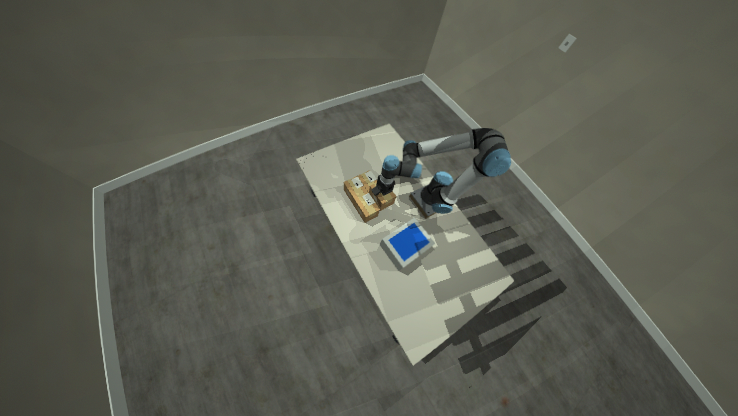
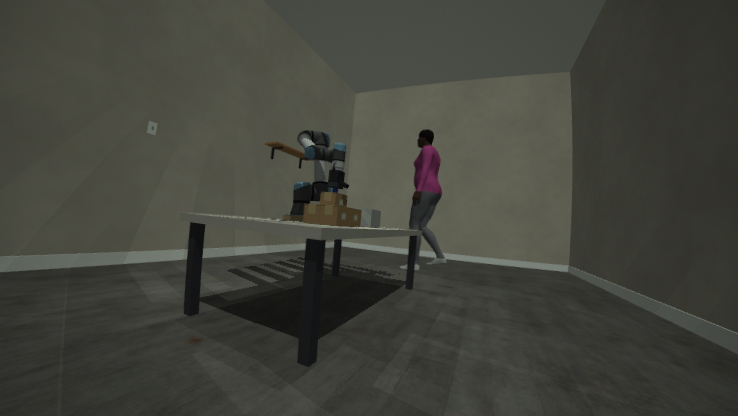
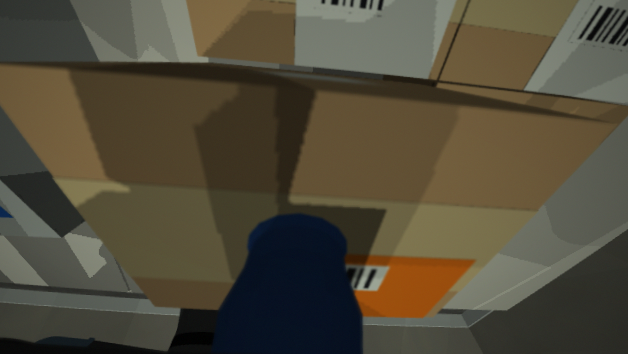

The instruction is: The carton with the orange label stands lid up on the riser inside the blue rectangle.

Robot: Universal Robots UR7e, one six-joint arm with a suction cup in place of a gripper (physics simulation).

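Where they show: hand, tool point: point(image 3: 299, 223); arm's base, link origin: point(image 1: 430, 196) point(image 2: 301, 215).
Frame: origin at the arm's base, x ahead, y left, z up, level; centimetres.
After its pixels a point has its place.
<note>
The brown carton with the orange label point(image 1: 386, 199) @[x 36.2, y -3.1, z 14.4 cm] point(image 2: 333, 198) @[x 40.3, y -15.6, z 10.8 cm] point(image 3: 395, 149) @[x 39.8, y -10.5, z 14.3 cm] hangs lid up from my suction cup point(image 1: 382, 192) @[x 35.5, y -8.9, z 13.1 cm] point(image 2: 336, 189) point(image 3: 296, 239), lifted a little above the other cartons. Its orange label point(image 3: 417, 282) @[x 34.5, y -14.1, z 14.4 cm] sits on the lid next to the cup. The suction cup presses on the lid and holds it. The grey riser point(image 1: 399, 262) @[x 44.0, y 32.6, z 7.6 cm] point(image 2: 370, 217) @[x 46.6, y 16.5, z 2.3 cm] with the blue rectangle point(image 1: 404, 243) @[x 36.4, y 24.0, z 7.8 cm] stands on the table toward the front, apart from the carton, with nothing on it.
Several brown cartons with white barcode labels point(image 1: 361, 199) @[x 48.0, y -12.3, z 6.1 cm] point(image 2: 319, 213) @[x 43.3, y -29.7, z 1.4 cm] point(image 3: 360, 39) @[x 42.7, y -10.4, z 6.1 cm] stand packed together beside and below the held one. The arm's base point(image 1: 432, 200) is at the table's point(image 1: 438, 310) @[x 31.9, y 66.2, z -4.2 cm] point(image 2: 247, 222) @[x 42.5, y -70.6, z -5.3 cm] right edge. A person in a pink top point(image 2: 427, 170) walks behind the table.
</note>
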